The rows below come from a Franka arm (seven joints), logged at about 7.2 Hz.
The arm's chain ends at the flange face. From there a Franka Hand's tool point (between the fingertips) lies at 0.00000 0.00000 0.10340 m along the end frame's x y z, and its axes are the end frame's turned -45 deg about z.
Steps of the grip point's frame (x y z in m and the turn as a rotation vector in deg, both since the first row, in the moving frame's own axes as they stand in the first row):
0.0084, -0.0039, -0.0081, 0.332, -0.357, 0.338
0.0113, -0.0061, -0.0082, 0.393, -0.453, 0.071
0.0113, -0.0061, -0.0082, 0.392, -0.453, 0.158
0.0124, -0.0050, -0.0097, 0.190, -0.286, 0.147
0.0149, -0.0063, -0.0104, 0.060, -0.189, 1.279
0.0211, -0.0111, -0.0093, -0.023, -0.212, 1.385
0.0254, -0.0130, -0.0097, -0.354, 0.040, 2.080
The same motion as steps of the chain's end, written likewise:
0.0041, -0.0087, -0.0081, -0.018, -0.487, 0.338
0.0048, -0.0124, -0.0082, -0.042, -0.598, 0.071
0.0048, -0.0124, -0.0082, -0.043, -0.598, 0.158
0.0058, -0.0124, -0.0097, -0.068, -0.337, 0.147
0.0064, -0.0152, -0.0104, -0.091, -0.176, 1.279
0.0073, -0.0231, -0.0093, -0.166, -0.134, 1.385
0.0083, -0.0276, -0.0097, -0.222, 0.279, 2.080

